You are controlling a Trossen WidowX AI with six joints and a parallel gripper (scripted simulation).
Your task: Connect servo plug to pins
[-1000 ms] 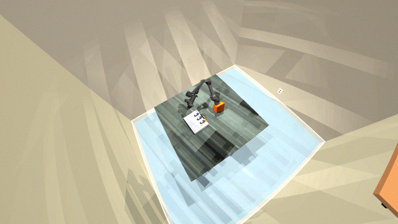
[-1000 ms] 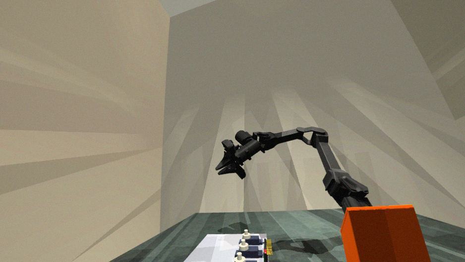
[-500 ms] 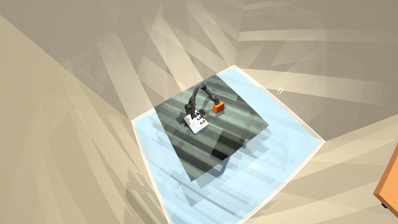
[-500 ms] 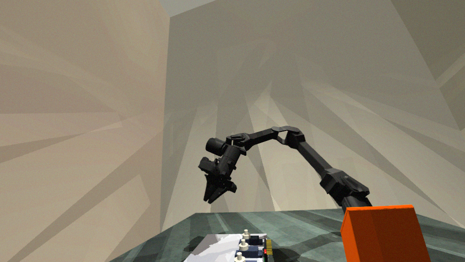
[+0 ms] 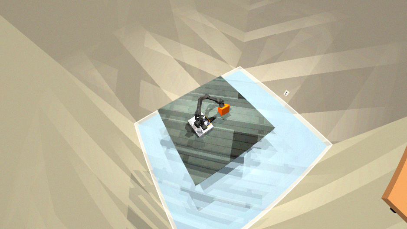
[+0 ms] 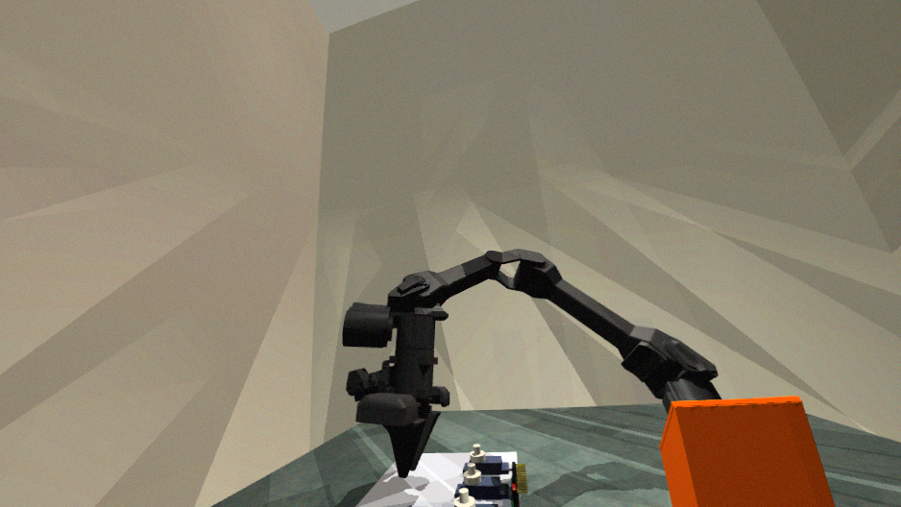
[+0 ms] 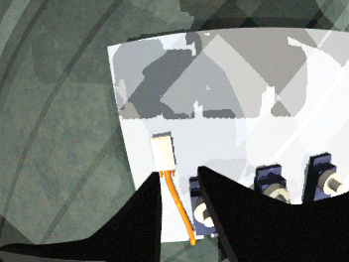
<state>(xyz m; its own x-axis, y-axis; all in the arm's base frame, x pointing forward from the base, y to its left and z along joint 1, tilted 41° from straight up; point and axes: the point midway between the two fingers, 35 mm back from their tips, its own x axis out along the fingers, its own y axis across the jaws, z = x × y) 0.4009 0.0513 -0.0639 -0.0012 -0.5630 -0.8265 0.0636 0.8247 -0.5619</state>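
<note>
Right now my gripper tip is 130 mm past the red band, 60 mm to the left of it and 40 mm above it. Round my gripper tip: holder 30 mm ahead, 100 mm to the right, 90 mm below.
</note>
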